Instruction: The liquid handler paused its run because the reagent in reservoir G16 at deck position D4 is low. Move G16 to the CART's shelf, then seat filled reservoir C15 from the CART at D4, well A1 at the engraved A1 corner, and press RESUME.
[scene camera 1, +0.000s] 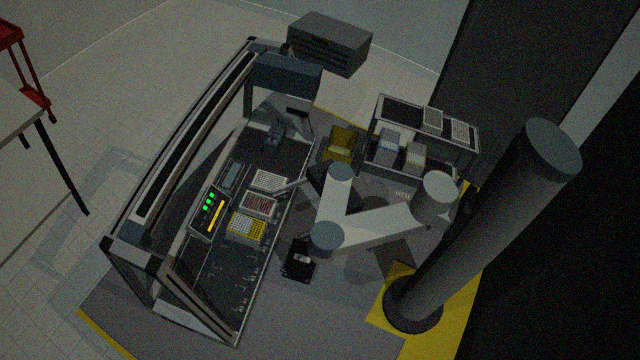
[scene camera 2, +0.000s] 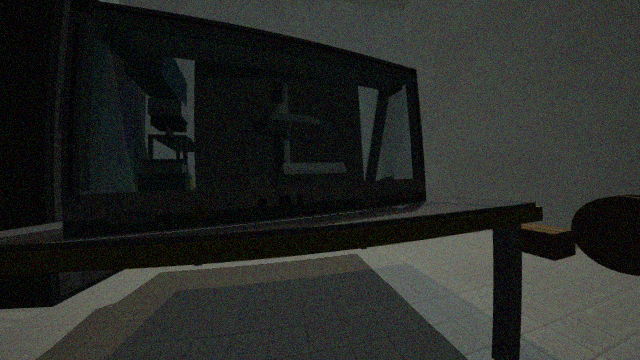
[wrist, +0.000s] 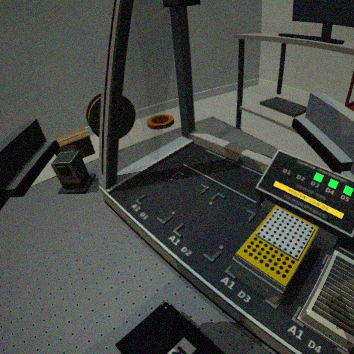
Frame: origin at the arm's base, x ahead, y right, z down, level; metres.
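Where they show: gripper, fingertip midpoint: (scene camera 1: 285, 215) (scene camera 2: 299, 130) (wrist: 169, 115); arm's base, origin of the base link: (scene camera 1: 413, 305).
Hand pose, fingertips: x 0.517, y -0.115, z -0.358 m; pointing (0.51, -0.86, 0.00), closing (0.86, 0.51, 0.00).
Note:
Each offset is from my fingertips to the top centre of the thing. "*": to the spot under its first point.
The striped reservoir G16 @(dx +0.176, dy +0.142, dz +0.255 m) (scene camera 1: 258, 204) (wrist: 336, 295) sits at deck position D4; its lower right part is cut off in the wrist view. My gripper (wrist: 169, 115) is open and empty, its two fingers wide apart above the deck; in scene camera 1 the arm partly covers it. The cart @(dx -0.258, dy +0.670, dz -0.011 m) (scene camera 1: 400, 125) bears a pale box-like reservoir @(dx -0.258, dy +0.670, dz -0.036 m) (scene camera 1: 433, 120) and a pale plate @(dx -0.385, dy +0.700, dz -0.019 m) (scene camera 1: 460, 131) on its top shelf. I cannot read which item is C15. The status screen @(* dx +0.284, dy -0.012, dz +0.219 m) (scene camera 1: 210, 212) (wrist: 306, 194) shows green squares and a yellow banner. A RESUME button cannot be made out.
A yellow tip rack @(dx +0.149, dy +0.021, dz +0.222 m) (scene camera 1: 246, 226) (wrist: 280, 245) stands at D3, and a white plate @(dx +0.203, dy +0.263, dz +0.272 m) (scene camera 1: 269, 181) stands beyond G16. The cart's lower shelf holds blue and yellow tip boxes. A black labelled box @(dx -0.064, dy +0.052, dz +0.289 m) (scene camera 1: 299, 265) (wrist: 167, 332) lies before the deck. Frame posts (wrist: 182, 75) rise around the deck.

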